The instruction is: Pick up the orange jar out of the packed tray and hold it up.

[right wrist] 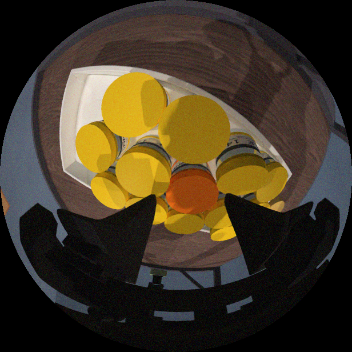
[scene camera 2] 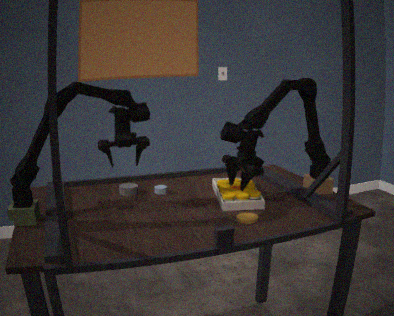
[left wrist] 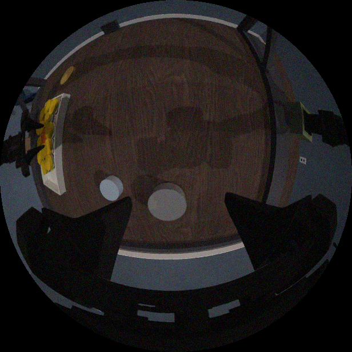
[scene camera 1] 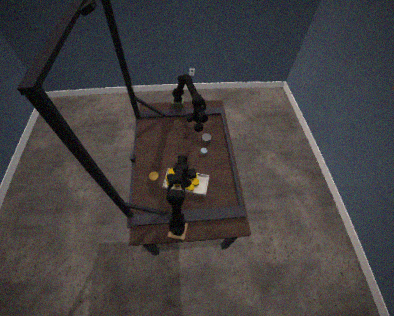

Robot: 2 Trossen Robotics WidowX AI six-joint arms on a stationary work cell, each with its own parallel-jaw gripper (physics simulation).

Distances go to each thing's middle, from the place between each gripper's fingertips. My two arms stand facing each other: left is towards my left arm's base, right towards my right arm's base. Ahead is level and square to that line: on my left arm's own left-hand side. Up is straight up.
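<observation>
Orange jar [right wrist: 192,189]: 2 cm below my right hand. Also measured from my right hand: white tray [right wrist: 89,109], 3 cm ahead, 1 cm to the right and 6 cm below; grey disc [left wrist: 167,202], 20 cm ahead, 37 cm to the left and 3 cm below.
Relative to my left hand, the orange jar is 39 cm to the right, 13 cm behind and 10 cm below, and the white tray is 40 cm to the right, 10 cm behind and 14 cm below. My left hand itself is 7 cm short of the grey disc, 2 cm to the left of it and 11 cm above it.
</observation>
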